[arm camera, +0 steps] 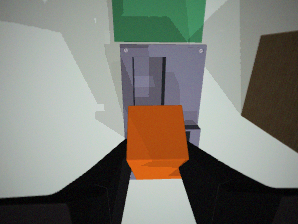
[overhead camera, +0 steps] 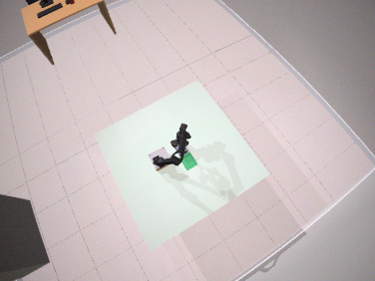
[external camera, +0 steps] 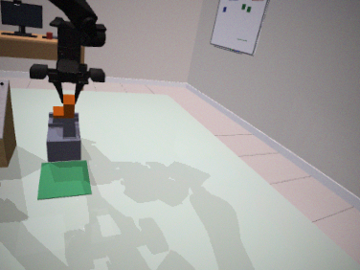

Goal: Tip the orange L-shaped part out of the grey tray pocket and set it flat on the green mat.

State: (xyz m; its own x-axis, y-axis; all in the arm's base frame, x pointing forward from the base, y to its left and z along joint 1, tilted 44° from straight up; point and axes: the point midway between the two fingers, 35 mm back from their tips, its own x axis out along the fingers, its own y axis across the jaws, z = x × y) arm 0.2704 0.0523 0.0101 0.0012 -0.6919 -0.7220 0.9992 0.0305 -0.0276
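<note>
My gripper tip is 1 cm past the green mat, 14 cm to the left of it and 17 cm above it. From my gripper tip the other things lie so: orange L-shaped part 2 cm behind, 3 cm to the left, 3 cm below.
</note>
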